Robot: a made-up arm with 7 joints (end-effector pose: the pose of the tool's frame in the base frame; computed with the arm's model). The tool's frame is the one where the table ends. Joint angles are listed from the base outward.
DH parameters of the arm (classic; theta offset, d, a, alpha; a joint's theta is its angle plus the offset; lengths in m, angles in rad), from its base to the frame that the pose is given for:
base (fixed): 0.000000 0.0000 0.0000 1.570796
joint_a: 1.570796 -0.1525 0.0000 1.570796
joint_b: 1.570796 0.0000 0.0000 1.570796
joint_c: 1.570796 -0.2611 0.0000 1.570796
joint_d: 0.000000 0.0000 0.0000 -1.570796
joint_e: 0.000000 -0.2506 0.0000 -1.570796
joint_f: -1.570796 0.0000 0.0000 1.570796
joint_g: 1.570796 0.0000 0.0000 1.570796
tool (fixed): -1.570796 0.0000 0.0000 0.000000
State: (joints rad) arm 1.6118 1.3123 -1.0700 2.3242 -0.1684 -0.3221 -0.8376
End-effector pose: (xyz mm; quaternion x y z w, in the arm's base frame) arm 174.2 198.2 95.0 -0.2335 0.8951 0.2808 0.2559
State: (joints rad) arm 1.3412 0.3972 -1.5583 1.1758 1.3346 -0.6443 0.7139
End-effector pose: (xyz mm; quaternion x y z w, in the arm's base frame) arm 408.8 77.5 -92.6 -0.4591 -0.6672 -0.4909 0.3209
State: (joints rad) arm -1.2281 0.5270 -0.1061 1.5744 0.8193 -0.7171 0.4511
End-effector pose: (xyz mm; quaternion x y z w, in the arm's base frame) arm -140.7 260.4 -314.8 -0.2086 -0.4938 0.0415 0.8431
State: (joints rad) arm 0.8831 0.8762 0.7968 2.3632 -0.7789 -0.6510 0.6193
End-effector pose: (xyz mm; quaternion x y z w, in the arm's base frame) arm 44.3 296.6 122.8 -0.8553 0.3932 0.3196 0.1086
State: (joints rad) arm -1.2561 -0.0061 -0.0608 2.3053 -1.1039 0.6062 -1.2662
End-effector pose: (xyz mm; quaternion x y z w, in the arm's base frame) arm -31.0 140.6 -205.3 0.7869 -0.3710 -0.1673 0.4638
